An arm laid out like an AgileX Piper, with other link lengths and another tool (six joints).
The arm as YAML. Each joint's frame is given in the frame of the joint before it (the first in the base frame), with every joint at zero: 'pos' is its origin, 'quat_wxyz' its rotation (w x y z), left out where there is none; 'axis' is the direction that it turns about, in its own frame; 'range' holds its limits. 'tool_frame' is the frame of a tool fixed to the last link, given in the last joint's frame.
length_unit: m
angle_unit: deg
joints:
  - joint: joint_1
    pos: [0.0, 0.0, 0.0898]
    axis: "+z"
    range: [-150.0, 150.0]
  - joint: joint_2
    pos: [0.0, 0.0, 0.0]
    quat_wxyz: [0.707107, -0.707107, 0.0, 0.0]
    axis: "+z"
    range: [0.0, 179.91]
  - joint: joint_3
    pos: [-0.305, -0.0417, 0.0]
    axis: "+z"
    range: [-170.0, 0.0]
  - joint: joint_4
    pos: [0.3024, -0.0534, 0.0]
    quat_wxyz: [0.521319, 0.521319, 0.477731, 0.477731]
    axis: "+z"
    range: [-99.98, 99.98]
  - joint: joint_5
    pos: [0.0, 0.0, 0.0]
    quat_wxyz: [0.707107, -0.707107, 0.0, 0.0]
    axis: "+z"
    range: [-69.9, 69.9]
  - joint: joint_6
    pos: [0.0, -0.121, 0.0]
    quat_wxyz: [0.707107, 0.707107, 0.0, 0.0]
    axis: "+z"
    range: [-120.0, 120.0]
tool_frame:
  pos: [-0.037, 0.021, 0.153]
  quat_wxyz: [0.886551, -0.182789, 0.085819, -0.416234]
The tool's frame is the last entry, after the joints.
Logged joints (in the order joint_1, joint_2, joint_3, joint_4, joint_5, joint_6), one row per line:
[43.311 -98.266 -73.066 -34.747 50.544 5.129]
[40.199 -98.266 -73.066 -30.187 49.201 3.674]
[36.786 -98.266 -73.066 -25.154 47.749 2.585]
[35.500 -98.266 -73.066 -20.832 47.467 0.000]
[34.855 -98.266 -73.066 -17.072 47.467 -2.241]
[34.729 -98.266 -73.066 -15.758 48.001 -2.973]
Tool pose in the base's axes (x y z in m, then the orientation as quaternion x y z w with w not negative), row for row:
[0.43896 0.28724 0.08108 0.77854 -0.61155 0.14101 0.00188]
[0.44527 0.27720 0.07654 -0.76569 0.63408 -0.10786 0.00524]
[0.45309 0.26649 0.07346 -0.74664 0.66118 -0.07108 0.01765]
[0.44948 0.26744 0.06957 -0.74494 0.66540 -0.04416 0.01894]
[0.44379 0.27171 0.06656 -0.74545 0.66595 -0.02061 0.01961]
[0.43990 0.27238 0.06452 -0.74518 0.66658 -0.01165 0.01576]
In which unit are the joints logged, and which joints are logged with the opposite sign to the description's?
The joints are logged in degrees. Opposite sign: joint_2.
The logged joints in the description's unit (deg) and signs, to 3 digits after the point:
[43.311 98.266 -73.066 -34.747 50.544 5.129]
[40.199 98.266 -73.066 -30.187 49.201 3.674]
[36.786 98.266 -73.066 -25.154 47.749 2.585]
[35.500 98.266 -73.066 -20.832 47.467 0.000]
[34.855 98.266 -73.066 -17.072 47.467 -2.241]
[34.729 98.266 -73.066 -15.758 48.001 -2.973]

